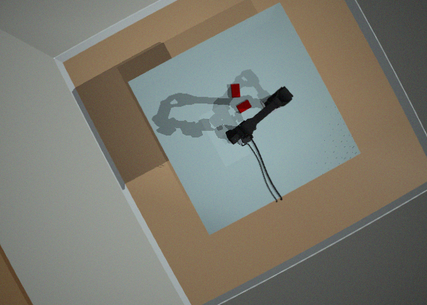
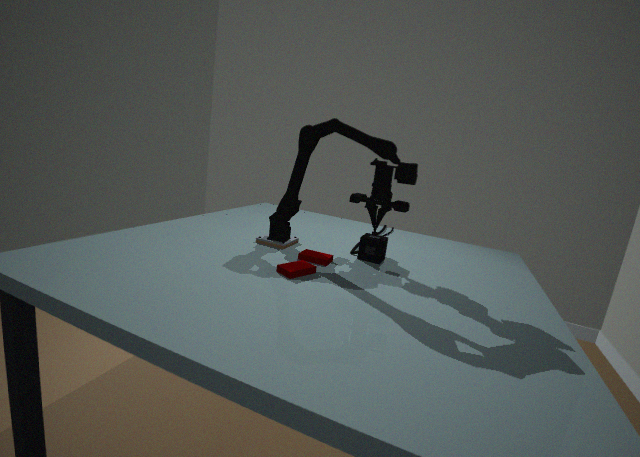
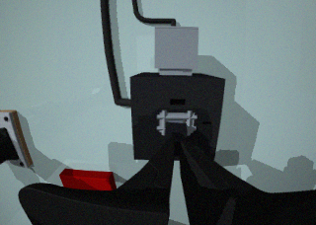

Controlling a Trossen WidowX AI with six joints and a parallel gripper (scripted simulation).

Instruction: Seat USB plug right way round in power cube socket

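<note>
My gripper tip is now 20 mm above the silver USB plug.
</note>
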